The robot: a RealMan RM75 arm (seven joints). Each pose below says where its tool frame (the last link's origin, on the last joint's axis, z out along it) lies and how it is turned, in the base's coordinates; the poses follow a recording.
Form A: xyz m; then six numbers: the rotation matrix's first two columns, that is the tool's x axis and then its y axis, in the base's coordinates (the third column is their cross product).
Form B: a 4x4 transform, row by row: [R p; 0 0 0 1], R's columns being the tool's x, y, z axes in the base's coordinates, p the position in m. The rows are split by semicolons. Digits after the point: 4 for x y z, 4 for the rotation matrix.
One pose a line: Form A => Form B
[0.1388, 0.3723, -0.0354, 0.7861, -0.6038, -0.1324, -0.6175, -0.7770, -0.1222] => 0.7861, -0.6175, -0.0291, 0.1388; -0.6038, -0.7770, 0.1778, 0.3723; -0.1324, -0.1222, -0.9836, -0.0354; 0, 0, 0, 1
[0.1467, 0.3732, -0.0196, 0.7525, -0.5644, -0.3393, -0.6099, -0.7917, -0.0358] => 0.7525, -0.6099, -0.2484, 0.1467; -0.5644, -0.7917, 0.2339, 0.3732; -0.3393, -0.0358, -0.9400, -0.0196; 0, 0, 0, 1
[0.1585, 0.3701, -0.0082, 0.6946, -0.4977, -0.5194, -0.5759, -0.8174, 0.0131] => 0.6946, -0.5759, -0.4311, 0.1585; -0.4977, -0.8174, 0.2900, 0.3701; -0.5194, 0.0131, -0.8544, -0.0082; 0, 0, 0, 1
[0.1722, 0.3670, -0.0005, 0.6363, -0.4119, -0.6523, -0.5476, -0.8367, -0.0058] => 0.6363, -0.5476, -0.5434, 0.1722; -0.4119, -0.8367, 0.3609, 0.3670; -0.6523, -0.0058, -0.7579, -0.0005; 0, 0, 0, 1
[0.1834, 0.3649, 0.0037, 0.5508, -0.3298, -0.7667, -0.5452, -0.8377, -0.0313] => 0.5508, -0.5452, -0.6319, 0.1834; -0.3298, -0.8377, 0.4352, 0.3649; -0.7667, -0.0313, -0.6412, 0.0037; 0, 0, 0, 1
